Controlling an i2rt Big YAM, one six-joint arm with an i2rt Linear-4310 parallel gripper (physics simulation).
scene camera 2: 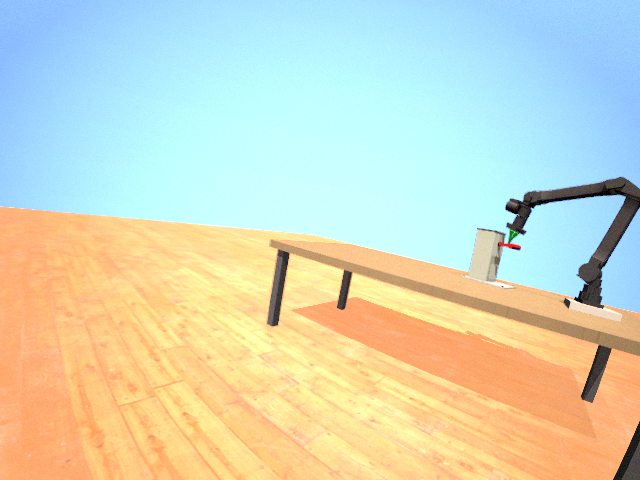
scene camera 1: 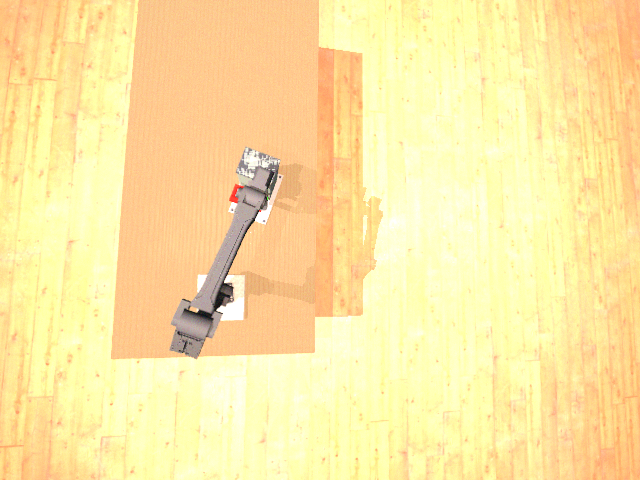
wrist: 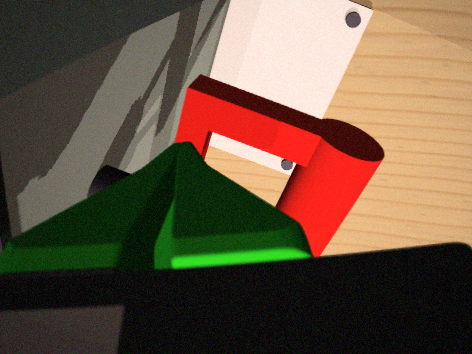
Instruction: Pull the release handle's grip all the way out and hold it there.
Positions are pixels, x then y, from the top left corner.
Labels:
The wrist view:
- gripper: 184,157
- white base plate: 297,60

